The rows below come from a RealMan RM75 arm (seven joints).
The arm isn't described. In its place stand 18 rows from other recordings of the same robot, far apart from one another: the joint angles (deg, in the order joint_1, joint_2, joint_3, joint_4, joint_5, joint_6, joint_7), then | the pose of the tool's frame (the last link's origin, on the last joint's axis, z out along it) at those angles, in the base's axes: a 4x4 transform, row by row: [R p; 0 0 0 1], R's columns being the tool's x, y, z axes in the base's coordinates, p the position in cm.
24.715 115.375 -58.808 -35.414 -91.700 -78.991 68.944 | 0.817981, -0.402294, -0.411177, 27.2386; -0.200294, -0.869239, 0.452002, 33.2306; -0.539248, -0.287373, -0.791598, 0.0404; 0, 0, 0, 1
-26.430 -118.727 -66.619 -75.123 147.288 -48.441 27.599 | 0.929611, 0.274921, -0.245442, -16.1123; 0.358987, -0.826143, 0.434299, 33.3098; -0.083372, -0.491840, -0.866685, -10.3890; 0, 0, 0, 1
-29.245 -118.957 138.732 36.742 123.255 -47.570 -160.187 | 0.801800, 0.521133, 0.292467, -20.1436; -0.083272, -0.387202, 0.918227, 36.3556; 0.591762, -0.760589, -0.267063, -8.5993; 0, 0, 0, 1
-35.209 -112.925 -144.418 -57.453 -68.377 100.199 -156.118 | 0.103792, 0.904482, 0.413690, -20.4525; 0.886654, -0.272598, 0.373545, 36.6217; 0.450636, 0.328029, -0.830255, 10.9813; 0, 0, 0, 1
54.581 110.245 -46.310 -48.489 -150.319 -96.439 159.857 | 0.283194, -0.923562, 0.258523, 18.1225; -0.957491, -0.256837, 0.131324, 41.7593; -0.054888, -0.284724, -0.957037, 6.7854; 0, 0, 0, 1
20.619 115.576 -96.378 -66.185 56.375 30.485 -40.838 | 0.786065, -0.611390, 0.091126, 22.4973; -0.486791, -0.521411, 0.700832, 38.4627; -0.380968, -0.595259, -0.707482, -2.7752; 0, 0, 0, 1
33.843 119.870 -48.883 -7.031 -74.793 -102.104 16.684 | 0.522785, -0.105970, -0.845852, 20.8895; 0.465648, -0.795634, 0.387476, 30.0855; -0.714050, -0.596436, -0.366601, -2.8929; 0, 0, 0, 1
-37.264 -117.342 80.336 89.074 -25.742 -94.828 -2.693 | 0.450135, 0.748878, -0.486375, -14.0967; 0.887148, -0.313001, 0.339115, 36.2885; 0.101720, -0.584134, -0.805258, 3.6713; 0, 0, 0, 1
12.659 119.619 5.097 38.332 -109.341 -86.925 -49.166 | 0.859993, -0.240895, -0.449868, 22.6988; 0.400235, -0.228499, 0.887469, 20.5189; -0.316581, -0.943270, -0.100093, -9.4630; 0, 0, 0, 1
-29.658 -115.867 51.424 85.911 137.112 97.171 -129.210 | 0.806290, 0.564083, -0.178065, -20.6013; 0.579738, -0.693791, 0.427268, 35.2677; 0.117474, -0.447733, -0.886417, 11.2161; 0, 0, 0, 1
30.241 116.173 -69.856 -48.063 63.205 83.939 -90.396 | 0.959945, -0.267696, -0.082735, 24.2023; -0.262809, -0.962629, 0.065389, 32.7216; -0.097148, -0.041026, -0.994424, -2.9237; 0, 0, 0, 1
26.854 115.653 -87.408 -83.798 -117.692 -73.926 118.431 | 0.987047, -0.147519, -0.063066, 12.4482; -0.125905, -0.955884, 0.265393, 33.9609; -0.099434, -0.254015, -0.962075, -1.0177; 0, 0, 0, 1
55.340 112.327 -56.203 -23.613 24.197 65.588 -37.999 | 0.488130, -0.734161, 0.471949, 25.6471; -0.868292, -0.463214, 0.177489, 42.1123; 0.088308, -0.496427, -0.863575, -1.0922; 0, 0, 0, 1
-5.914 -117.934 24.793 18.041 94.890 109.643 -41.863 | 0.551885, 0.580499, 0.598701, -33.8929; -0.049393, -0.693921, 0.718355, 17.4901; 0.832456, -0.426021, -0.354292, 2.8182; 0, 0, 0, 1
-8.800 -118.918 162.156 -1.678 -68.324 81.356 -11.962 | 0.784434, 0.618856, 0.040997, -40.0198; 0.049830, -0.128774, 0.990421, 20.3582; 0.618208, -0.774877, -0.131852, 0.1343; 0, 0, 0, 1
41.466 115.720 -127.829 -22.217 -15.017 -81.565 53.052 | 0.591038, -0.147639, -0.793018, 13.2514; -0.138961, -0.987045, 0.080195, 31.3251; -0.794585, 0.062800, -0.603897, -8.5801; 0, 0, 0, 1
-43.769 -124.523 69.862 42.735 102.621 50.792 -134.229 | 0.398379, 0.873139, 0.280931, -13.1154; 0.724485, -0.487381, 0.487422, 41.9855; 0.562508, 0.009351, -0.826739, -7.0629; 0, 0, 0, 1
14.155 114.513 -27.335 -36.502 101.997 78.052 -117.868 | 0.645212, -0.713051, -0.274336, 36.5893; 0.036345, -0.330023, 0.943273, 29.7232; -0.763139, -0.618582, -0.187019, 13.8285; 0, 0, 0, 1
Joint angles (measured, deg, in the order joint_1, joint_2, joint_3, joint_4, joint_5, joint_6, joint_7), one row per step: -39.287, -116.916, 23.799, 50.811, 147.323, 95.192, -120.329; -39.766, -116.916, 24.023, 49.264, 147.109, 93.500, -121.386; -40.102, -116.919, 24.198, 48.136, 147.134, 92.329, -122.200; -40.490, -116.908, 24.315, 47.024, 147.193, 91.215, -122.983; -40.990, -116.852, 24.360, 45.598, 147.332, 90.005, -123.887; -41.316, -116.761, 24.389, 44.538, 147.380, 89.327, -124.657; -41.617, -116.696, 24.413, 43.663, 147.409, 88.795, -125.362; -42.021, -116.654, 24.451, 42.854, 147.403, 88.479, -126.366; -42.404, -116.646, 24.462, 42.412, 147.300, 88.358, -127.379; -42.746, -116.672, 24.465, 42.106, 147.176, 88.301, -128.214; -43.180, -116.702, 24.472, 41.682, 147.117, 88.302, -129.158; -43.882, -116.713, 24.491, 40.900, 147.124, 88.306, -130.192; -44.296, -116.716, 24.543, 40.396, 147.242, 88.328, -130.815; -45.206, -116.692, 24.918, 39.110, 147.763, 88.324, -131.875; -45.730, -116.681, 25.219, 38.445, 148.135, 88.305, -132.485; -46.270, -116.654, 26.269, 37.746, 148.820, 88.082, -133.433
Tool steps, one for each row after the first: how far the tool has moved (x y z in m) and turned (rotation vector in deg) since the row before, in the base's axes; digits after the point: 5 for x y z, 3 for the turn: 0.00060, 0.00381, -0.00491, 0.288, -0.507, 1.195; 0.00007, 0.00227, -0.00377, 0.049, -0.252, 0.976; 0.00033, 0.00235, -0.00359, 0.039, -0.245, 0.917; 0.00040, 0.00249, -0.00432, -0.079, -0.347, 1.107; 0.00030, 0.00128, -0.00296, -0.195, -0.394, 0.911; 0.00056, 0.00110, -0.00255, -0.192, -0.369, 0.780; 0.00170, 0.00121, -0.00263, -0.348, -0.557, 0.887; 0.00231, 0.00139, -0.00153, -0.205, -0.565, 0.739; 0.00234, 0.00124, -0.00129, -0.166, -0.511, 0.550; 0.00283, 0.00121, -0.00184, -0.354, -0.575, 0.608; 0.00424, 0.00168, -0.00310, -0.671, -0.705, 0.569; 0.00228, 0.00069, -0.00208, -0.532, -0.316, 0.365; 0.00437, 0.00083, -0.00541, -1.523, -0.234, 0.515; 0.00242, 0.00046, -0.00295, -0.894, 0.051, 0.245; 0.00183, 0.00016, -0.00390, -1.349, 0.841, 0.314
